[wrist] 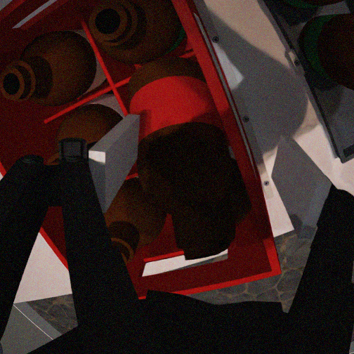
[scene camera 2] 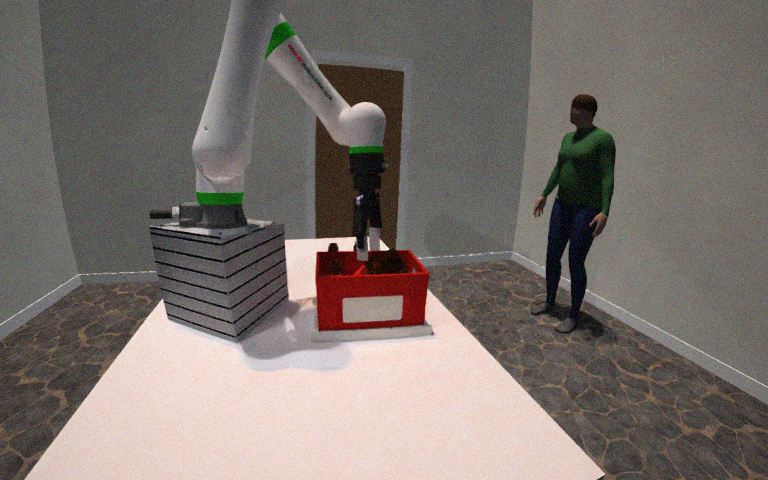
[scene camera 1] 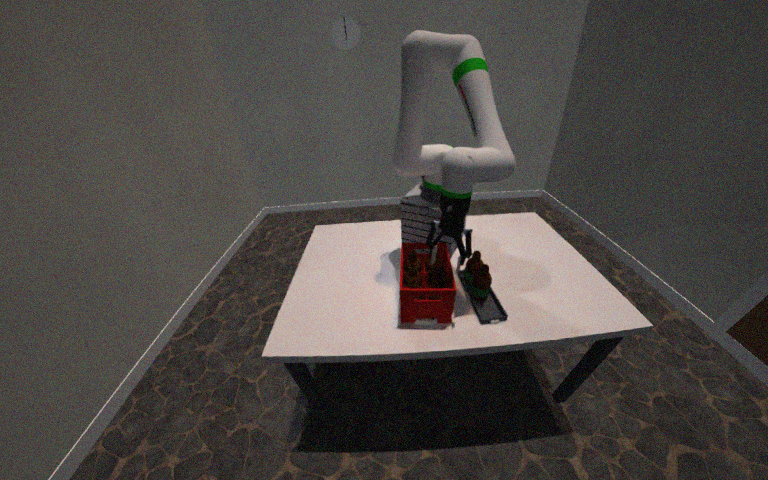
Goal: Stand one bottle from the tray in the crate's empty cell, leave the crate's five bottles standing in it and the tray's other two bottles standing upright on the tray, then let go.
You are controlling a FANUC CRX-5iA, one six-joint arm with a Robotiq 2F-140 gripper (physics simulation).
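Frame: origin at the arm's base, x down, y right, z back, level; millimetres.
Seen in the pictures: gripper, fingertip midpoint: (scene camera 2: 369, 255) (scene camera 1: 445, 266); arm's base, origin of the base link: (scene camera 2: 220, 224) (scene camera 1: 435, 196).
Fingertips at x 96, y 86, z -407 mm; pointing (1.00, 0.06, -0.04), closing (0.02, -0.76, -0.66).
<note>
Offsets run from my fingertips to a thing's middle. "spot": to the spot under its first point. Level surfaces: height alone.
The red crate @[dy +67, dx +81, dz +26 mm] (scene camera 1: 427, 305) (scene camera 2: 329, 294) (wrist: 250, 265) holds brown bottles; four of them, such as one bottle (wrist: 65, 57) at the upper left in the wrist view, look upright. Another bottle with a red band (wrist: 175, 102) looks tipped along the tray-side column, its dark end toward the crate's front; shadow blurs its outline. The empty cell cannot be made out. My gripper (scene camera 1: 448, 259) (scene camera 2: 368, 253) (wrist: 207, 145) is partly open above this bottle, one finger over the crate, the other outside its tray-side wall. Overlapping upright bottles @[dy -152, dx +86, dz -20 mm] (scene camera 1: 481, 280) (wrist: 340, 52) stand on the dark tray @[spot: dy -169, dx +164, dz -119 mm] (scene camera 1: 493, 312) (wrist: 327, 107).
The white table @[dx +169 mm] (scene camera 1: 345, 311) (scene camera 2: 283, 418) carries the crate, the tray and the striped robot pedestal (scene camera 2: 226, 283) behind the crate. The tray lies close along the crate's side. A person (scene camera 2: 583, 164) stands on the floor beyond the table.
</note>
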